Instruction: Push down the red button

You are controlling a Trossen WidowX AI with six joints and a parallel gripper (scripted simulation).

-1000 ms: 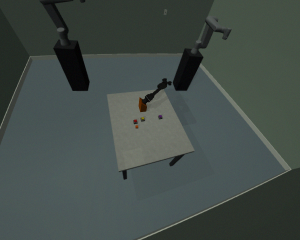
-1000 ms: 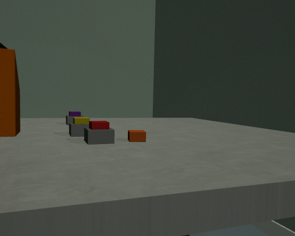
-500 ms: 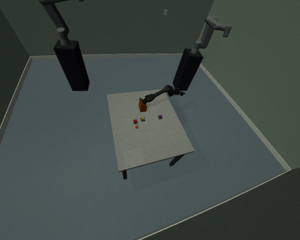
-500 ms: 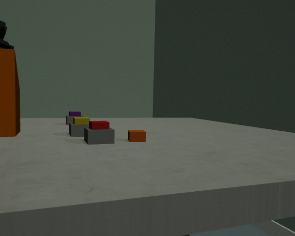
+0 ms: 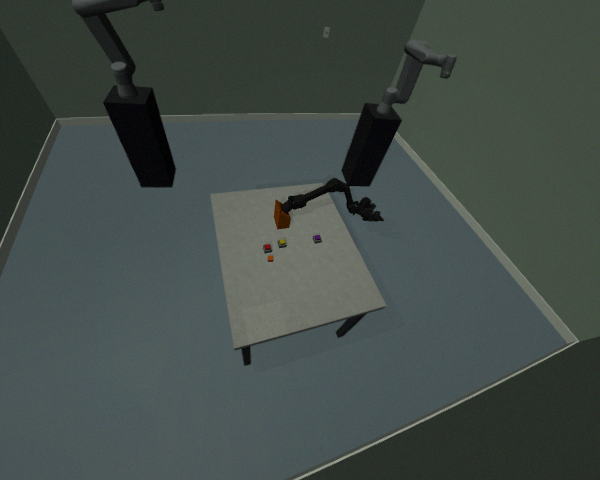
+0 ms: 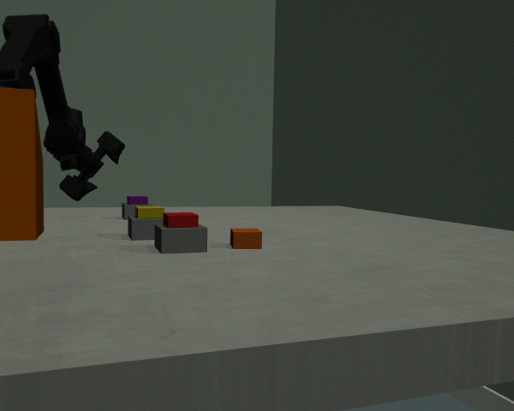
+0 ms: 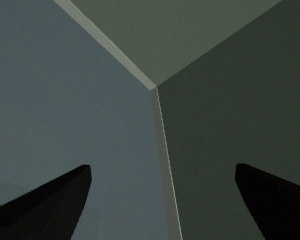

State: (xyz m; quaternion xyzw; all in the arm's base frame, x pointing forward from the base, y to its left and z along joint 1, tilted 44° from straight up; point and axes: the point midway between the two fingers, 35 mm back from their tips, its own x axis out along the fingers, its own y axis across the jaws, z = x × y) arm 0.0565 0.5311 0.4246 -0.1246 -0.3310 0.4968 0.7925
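The red button is 160 mm ahead of my gripper tip, 830 mm to the right of it and 40 mm below it. From my gripper tip the other things lie so: orange block 230 mm ahead, 820 mm to the right, 60 mm below; then purple button 100 mm ahead, 490 mm to the right, 40 mm below; then yellow button 120 mm ahead, 730 mm to the right, 40 mm below.
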